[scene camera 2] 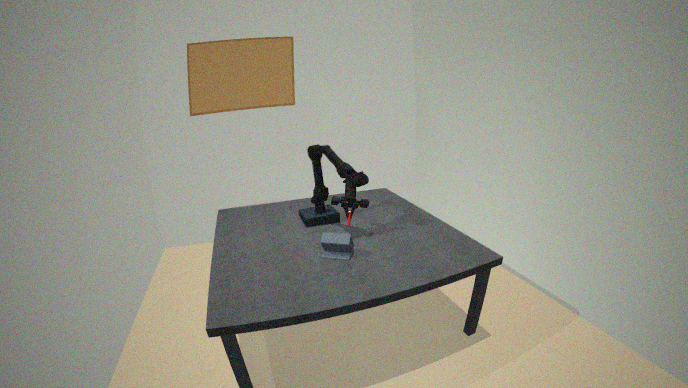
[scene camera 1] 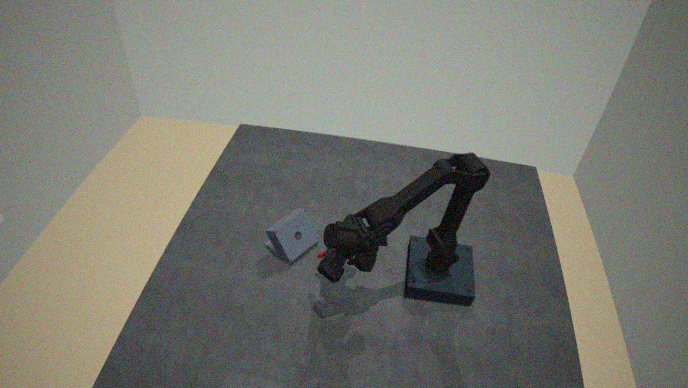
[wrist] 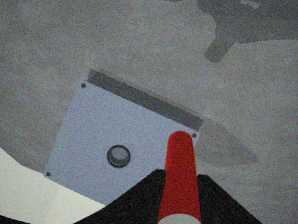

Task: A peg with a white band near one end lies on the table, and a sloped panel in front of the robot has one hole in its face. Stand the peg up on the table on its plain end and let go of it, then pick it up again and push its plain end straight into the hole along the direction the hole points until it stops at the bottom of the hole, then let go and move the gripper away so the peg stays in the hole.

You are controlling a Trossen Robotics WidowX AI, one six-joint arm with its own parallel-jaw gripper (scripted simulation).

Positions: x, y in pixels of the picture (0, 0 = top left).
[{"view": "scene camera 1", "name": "my gripper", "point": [326, 253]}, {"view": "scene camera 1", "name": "sloped panel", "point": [287, 247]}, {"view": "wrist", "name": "my gripper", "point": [179, 181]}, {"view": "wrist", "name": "sloped panel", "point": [97, 119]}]
